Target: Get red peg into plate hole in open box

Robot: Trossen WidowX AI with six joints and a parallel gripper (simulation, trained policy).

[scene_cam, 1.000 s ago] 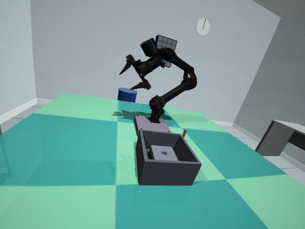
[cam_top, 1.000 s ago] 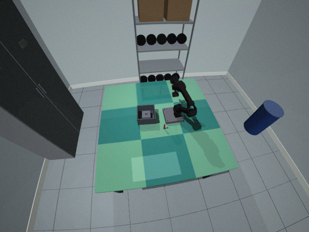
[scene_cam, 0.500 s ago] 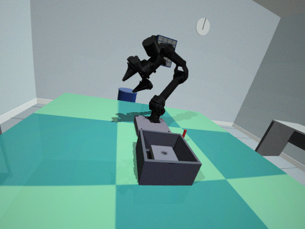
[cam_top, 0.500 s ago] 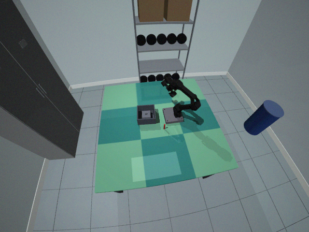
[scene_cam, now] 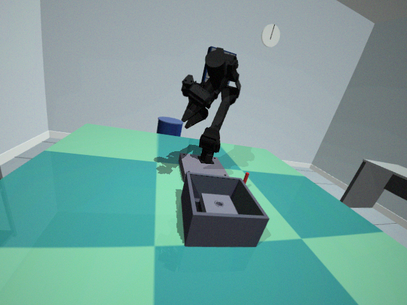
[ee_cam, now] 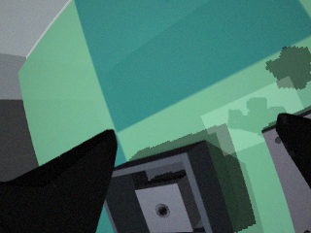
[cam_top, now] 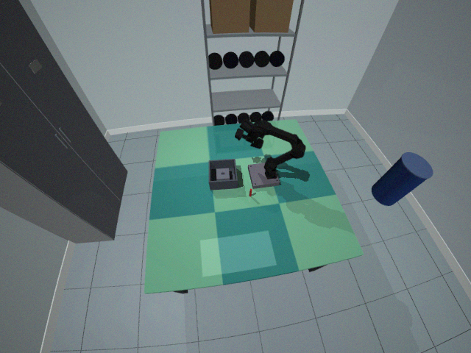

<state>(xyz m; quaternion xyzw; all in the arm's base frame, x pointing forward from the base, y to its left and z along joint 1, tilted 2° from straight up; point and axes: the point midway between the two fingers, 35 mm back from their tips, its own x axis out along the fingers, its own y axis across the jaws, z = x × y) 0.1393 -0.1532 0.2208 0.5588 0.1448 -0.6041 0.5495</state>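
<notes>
The red peg lies 28 cm to the left of my gripper tip, 19 cm below it and 2 cm ahead of it. Round my gripper tip: plate (18 cm below, 18 cm ahead, 10 cm to the left); then box (20 cm below, 18 cm ahead, 10 cm to the left).
</notes>
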